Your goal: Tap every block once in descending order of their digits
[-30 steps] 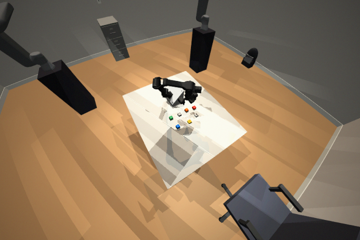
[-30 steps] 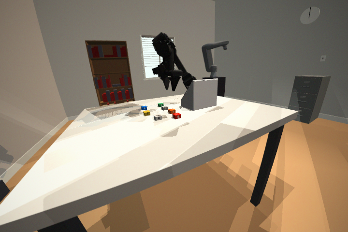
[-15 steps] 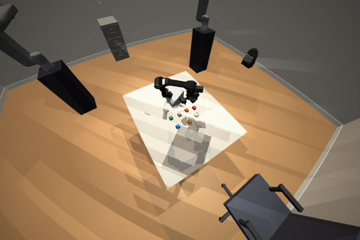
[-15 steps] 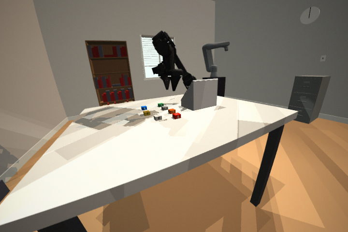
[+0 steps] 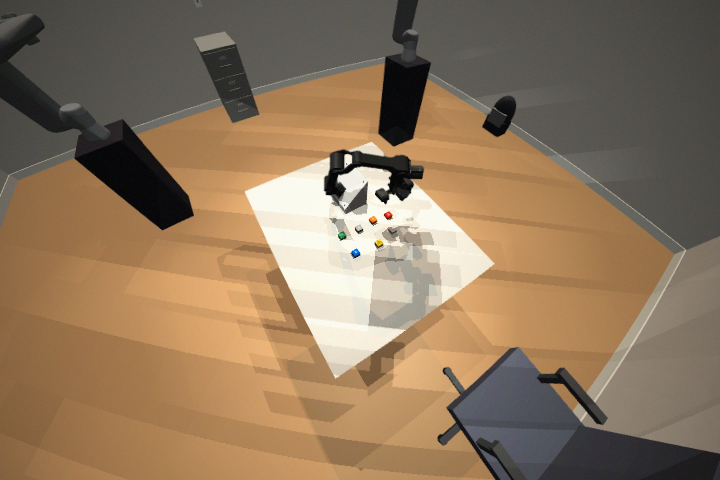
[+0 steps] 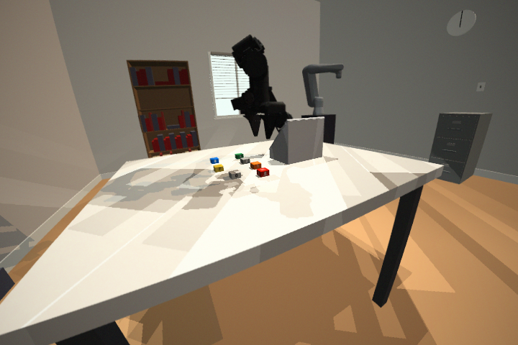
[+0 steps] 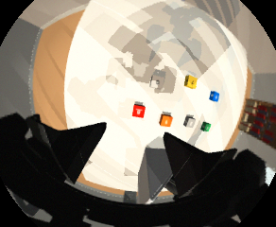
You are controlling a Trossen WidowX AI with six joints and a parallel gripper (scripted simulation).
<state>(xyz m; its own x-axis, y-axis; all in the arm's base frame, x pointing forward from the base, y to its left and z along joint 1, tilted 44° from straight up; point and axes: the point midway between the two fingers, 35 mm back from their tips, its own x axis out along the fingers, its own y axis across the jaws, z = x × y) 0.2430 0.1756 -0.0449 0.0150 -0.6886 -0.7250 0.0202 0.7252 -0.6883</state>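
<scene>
The blue block is 10 cm ahead of my gripper tip, 27 cm to the right of it and 12 cm below it. The rest, counted from my gripper tip: orange block: 2 cm behind, 9 cm to the right, 12 cm below; white block: 8 cm ahead, 4 cm to the right, 12 cm below; red block: 1 cm to the right, 12 cm below.
</scene>
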